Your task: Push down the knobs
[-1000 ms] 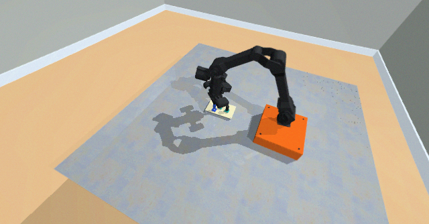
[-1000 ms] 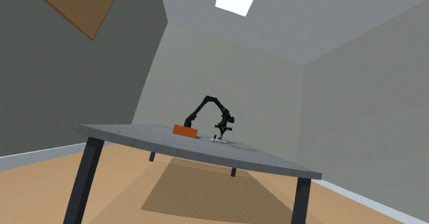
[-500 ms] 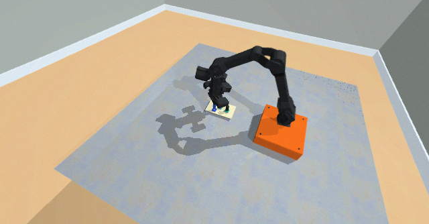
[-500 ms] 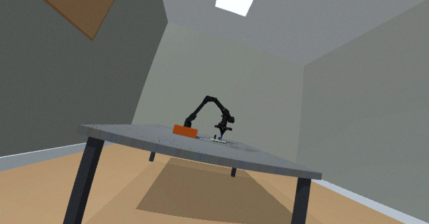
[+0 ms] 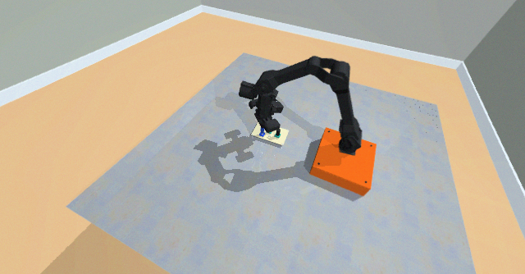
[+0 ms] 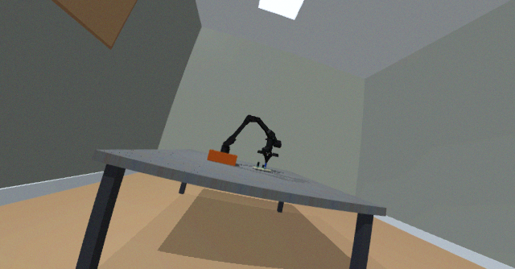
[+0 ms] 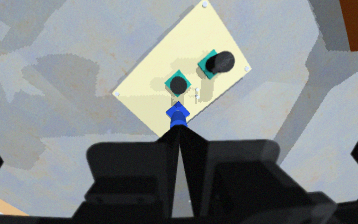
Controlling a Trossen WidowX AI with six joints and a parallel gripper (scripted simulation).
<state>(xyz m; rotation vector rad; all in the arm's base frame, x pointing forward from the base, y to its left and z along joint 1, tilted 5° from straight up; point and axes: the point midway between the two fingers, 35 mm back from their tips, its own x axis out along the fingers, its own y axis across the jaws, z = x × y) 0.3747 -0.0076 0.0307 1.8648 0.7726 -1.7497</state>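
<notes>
Now: gripper tip 2 cm above the blue knob. Also, from my gripper tip: black knob 7 cm behind, 1 cm to the right, 2 cm below.
</notes>
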